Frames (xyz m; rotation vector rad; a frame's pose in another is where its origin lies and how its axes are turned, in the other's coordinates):
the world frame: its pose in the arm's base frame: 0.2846 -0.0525 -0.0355 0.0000 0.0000 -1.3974
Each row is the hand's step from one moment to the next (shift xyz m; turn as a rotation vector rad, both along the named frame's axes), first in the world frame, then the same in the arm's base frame.
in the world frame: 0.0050 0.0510 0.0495 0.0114 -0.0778 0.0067
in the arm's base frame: 0.0511 0.0039 0.0495 -0.0747 -0.0247 0.0067
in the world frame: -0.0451 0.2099 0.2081 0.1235 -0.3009 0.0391
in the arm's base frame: 0.1990 0.0806 0.2081 -0.2751 -0.1736 0.0391
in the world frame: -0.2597 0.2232 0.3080 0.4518 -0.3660 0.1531
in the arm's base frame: 0.1750 0.2943 0.3080 -0.2826 -0.5082 0.1531
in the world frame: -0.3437 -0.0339 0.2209 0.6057 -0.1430 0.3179
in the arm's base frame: -0.0927 0.3327 0.2209 -0.0364 -0.6213 0.3179
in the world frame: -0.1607 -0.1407 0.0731 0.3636 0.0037 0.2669
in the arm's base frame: -0.1663 0.1340 0.0731 0.0664 -0.3575 0.2669
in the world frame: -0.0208 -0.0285 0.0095 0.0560 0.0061 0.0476
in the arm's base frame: -0.0317 0.0156 0.0095 0.0157 -0.0541 0.0476
